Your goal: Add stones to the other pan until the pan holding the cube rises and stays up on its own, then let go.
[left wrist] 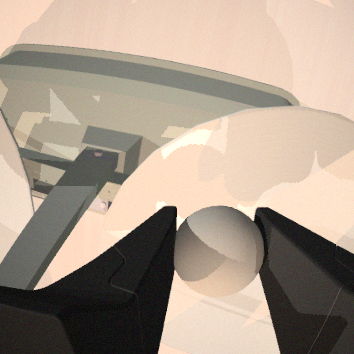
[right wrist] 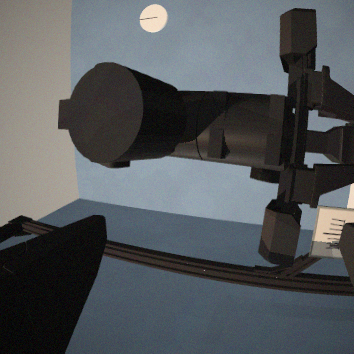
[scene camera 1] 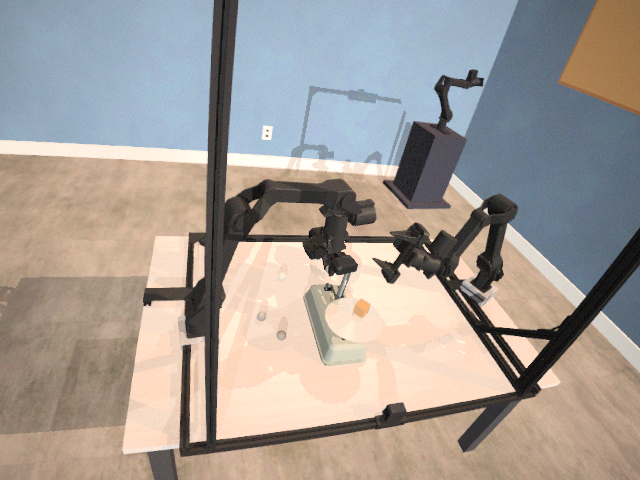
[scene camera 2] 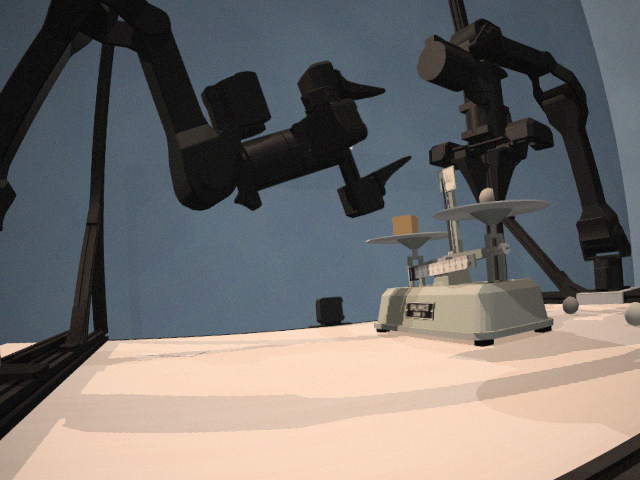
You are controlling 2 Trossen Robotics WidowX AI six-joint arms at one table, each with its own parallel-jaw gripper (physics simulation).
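Where they show: left gripper, fingertip midpoint: [left wrist: 215,218] [scene camera 1: 328,273]; right gripper, fingertip midpoint: [right wrist: 230,233] [scene camera 1: 381,246] [scene camera 2: 397,123]; left arm's base, link origin: [scene camera 1: 198,327] [scene camera 2: 609,290]; right arm's base, link origin: [scene camera 1: 480,285].
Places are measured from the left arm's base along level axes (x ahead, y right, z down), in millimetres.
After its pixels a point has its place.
An orange cube [scene camera 1: 361,308] @[x 390, y 142, z -151 mm] [scene camera 2: 405,225] @[x 411, y 119, z -138 mm] sits on one pan [scene camera 1: 341,321] @[x 336, y 151, z -123 mm] [scene camera 2: 379,240] @[x 428, y 165, z -121 mm] of the pale green balance [scene camera 1: 342,353] @[x 351, y 180, z -24 mm] [scene camera 2: 509,307] @[x 415, y -73, z -17 mm] [left wrist: 150,80] @[x 331, y 32, z -32 mm]. In scene camera 2 this pan is lower than the other pan [scene camera 2: 527,206] @[x 377, y -84, z -133 mm] [left wrist: 310,135] @[x 329, y -38, z -134 mm]. My left gripper [scene camera 2: 487,198] @[x 359, y -9, z -144 mm] [left wrist: 215,218] @[x 359, y -9, z -144 mm] is shut on a grey round stone [scene camera 2: 486,194] @[x 374, y -16, z -160 mm] [left wrist: 219,260] @[x 355, y -9, z -169 mm], low over the higher pan; whether the stone touches it is unclear. My right gripper [scene camera 1: 383,247] @[x 482, y 23, z -255 mm] [scene camera 2: 398,124] @[x 482, y 23, z -255 mm] [right wrist: 230,233] @[x 482, y 23, z -255 mm] is open and empty, above and beside the cube pan.
Three loose stones [scene camera 1: 282,276] @[x 289, y -167, z 0 mm] [scene camera 1: 261,315] @[x 178, y -9, z -4 mm] [scene camera 1: 281,335] @[x 215, y 72, z -3 mm] lie on the table left of the balance in scene camera 1. The balance's upright scale plate [scene camera 2: 447,178] @[x 379, y 51, z -196 mm] [right wrist: 327,232] @[x 378, y 53, z -201 mm] stands between the two pans. A dark frame [scene camera 1: 289,436] @[x 159, y 332, z 28 mm] runs around the table.
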